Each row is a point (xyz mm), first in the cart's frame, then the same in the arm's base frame.
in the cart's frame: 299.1 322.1 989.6
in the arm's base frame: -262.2 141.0 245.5
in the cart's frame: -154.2 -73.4 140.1
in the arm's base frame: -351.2 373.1 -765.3
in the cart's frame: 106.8 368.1 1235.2
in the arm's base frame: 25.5 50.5 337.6
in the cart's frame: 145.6 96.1 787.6
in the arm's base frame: -221.6 310.4 -46.2
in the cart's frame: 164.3 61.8 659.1
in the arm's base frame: -307.2 345.0 -143.7
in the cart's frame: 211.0 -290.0 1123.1
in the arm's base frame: 10.6 708.6 185.0
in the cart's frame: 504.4 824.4 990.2
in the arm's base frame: -521.1 -285.2 459.5
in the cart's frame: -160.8 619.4 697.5
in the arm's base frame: -147.2 -279.3 -196.5
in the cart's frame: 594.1 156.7 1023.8
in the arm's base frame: -434.3 382.0 412.3
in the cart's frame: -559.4 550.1 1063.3
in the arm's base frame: 395.2 -312.4 -150.3
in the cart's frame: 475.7 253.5 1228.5
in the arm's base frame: -238.5 262.0 524.3
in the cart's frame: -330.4 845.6 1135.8
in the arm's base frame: 203.8 -531.4 95.5
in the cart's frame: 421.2 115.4 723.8
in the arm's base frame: -475.8 366.0 66.5
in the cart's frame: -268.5 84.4 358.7
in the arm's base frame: -162.4 196.0 -628.4
